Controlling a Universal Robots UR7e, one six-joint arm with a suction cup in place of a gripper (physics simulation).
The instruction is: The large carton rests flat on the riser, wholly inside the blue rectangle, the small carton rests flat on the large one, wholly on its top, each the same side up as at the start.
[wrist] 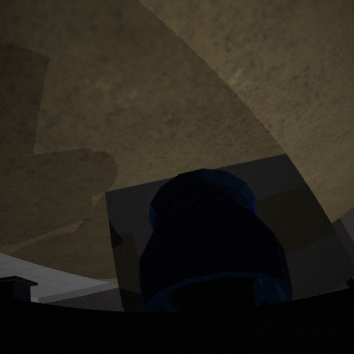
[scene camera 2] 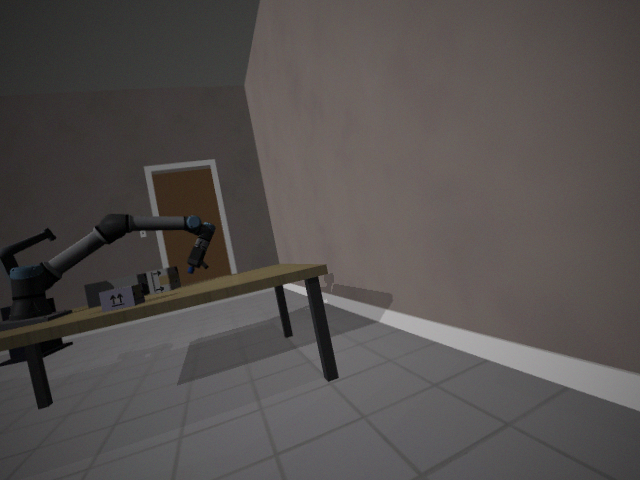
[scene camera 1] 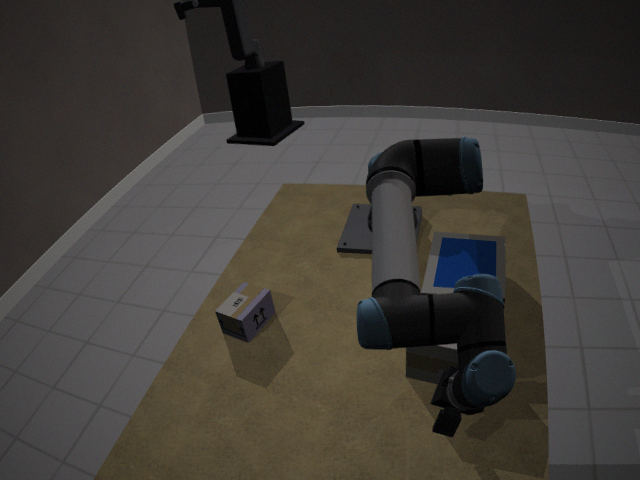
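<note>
The large carton [scene camera 1: 422, 362] [scene camera 2: 161, 281] [wrist: 305, 218] lies on the table, mostly hidden under the arm in scene camera 1. My suction cup [scene camera 2: 190, 270] [wrist: 204, 182] is tilted toward the carton. It hangs just off the carton's near edge, at about the height of its top. I see no contact and nothing on the cup. The small carton [scene camera 1: 246, 310] [scene camera 2: 120, 299] stands alone far to the left on the table. The grey riser [scene camera 1: 430, 267] with the blue rectangle [scene camera 1: 466, 259] is bare, behind the arm's forearm.
The arm's base plate [scene camera 1: 353, 235] sits at the table's back. The elbow and forearm [scene camera 1: 391, 238] cross in front of the riser. A second dark arm on a pedestal [scene camera 1: 260, 97] stands on the floor far behind. The table edge runs close on the right.
</note>
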